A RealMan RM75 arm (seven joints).
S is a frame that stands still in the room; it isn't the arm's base.
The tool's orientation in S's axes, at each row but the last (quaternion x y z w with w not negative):
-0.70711 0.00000 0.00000 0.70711
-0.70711 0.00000 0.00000 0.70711
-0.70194 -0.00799 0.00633 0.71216
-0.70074 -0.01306 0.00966 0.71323
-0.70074 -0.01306 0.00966 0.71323
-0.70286 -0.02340 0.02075 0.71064
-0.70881 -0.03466 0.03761 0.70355
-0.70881 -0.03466 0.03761 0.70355
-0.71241 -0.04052 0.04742 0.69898
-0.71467 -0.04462 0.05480 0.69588
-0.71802 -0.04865 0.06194 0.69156
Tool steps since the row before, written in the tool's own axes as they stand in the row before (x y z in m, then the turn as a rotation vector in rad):
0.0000 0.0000 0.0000 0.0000 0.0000 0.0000
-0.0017 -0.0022 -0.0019 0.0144 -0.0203 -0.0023
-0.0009 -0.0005 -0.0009 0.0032 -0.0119 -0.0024
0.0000 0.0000 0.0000 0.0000 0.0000 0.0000
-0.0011 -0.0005 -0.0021 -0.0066 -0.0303 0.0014
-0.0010 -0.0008 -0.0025 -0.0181 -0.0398 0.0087
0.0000 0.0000 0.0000 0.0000 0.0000 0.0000
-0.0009 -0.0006 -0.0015 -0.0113 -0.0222 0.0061
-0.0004 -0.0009 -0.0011 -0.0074 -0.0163 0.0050
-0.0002 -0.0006 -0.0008 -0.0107 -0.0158 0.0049
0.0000 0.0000 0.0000 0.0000 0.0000 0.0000
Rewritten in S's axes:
0.0000 0.0000 0.0000 0.0000 0.0000 0.0000
-0.0017 -0.0019 0.0022 0.0144 -0.0023 0.0203
-0.0009 -0.0009 0.0005 0.0032 -0.0025 0.0119
0.0000 0.0000 0.0000 0.0000 0.0000 0.0000
-0.0010 -0.0021 0.0005 -0.0068 0.0006 0.0303
-0.0008 -0.0026 0.0008 -0.0187 0.0071 0.0398
0.0000 0.0000 0.0000 0.0000 0.0000 0.0000
-0.0007 -0.0016 0.0006 -0.0118 0.0051 0.0222
-0.0003 -0.0011 0.0009 -0.0078 0.0044 0.0163
-0.0001 -0.0008 0.0006 -0.0111 0.0038 0.0158
0.0000 0.0000 0.0000 0.0000 0.0000 0.0000

